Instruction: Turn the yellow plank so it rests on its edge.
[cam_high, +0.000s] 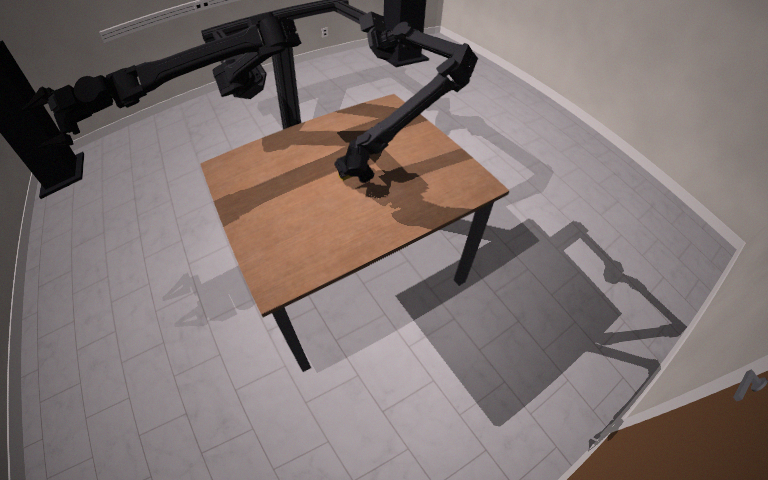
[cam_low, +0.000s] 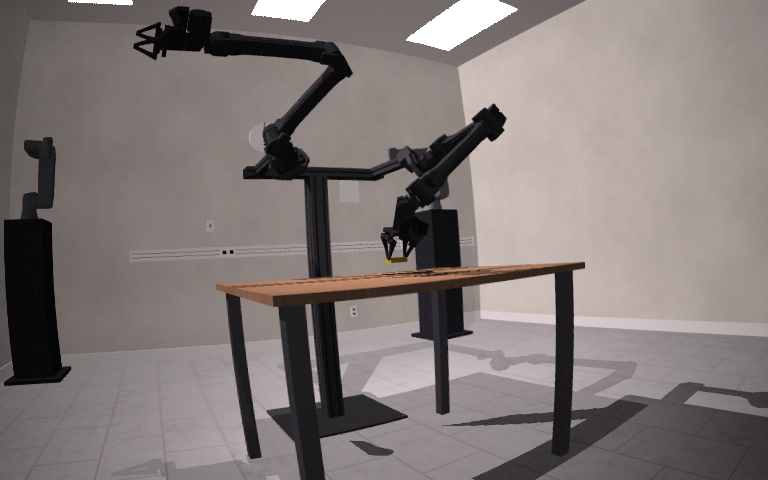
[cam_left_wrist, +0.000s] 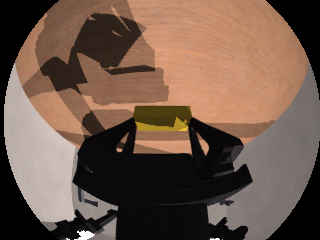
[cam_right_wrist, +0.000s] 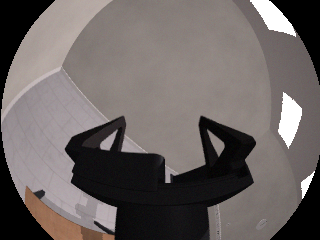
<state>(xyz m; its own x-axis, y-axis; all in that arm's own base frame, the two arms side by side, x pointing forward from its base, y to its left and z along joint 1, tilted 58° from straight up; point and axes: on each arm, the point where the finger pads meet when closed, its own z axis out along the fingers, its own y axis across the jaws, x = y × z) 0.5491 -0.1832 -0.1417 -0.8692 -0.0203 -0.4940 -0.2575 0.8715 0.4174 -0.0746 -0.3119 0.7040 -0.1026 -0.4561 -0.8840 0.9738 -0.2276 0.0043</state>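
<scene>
My left gripper is now 10 mm above the yellow plank.
</scene>
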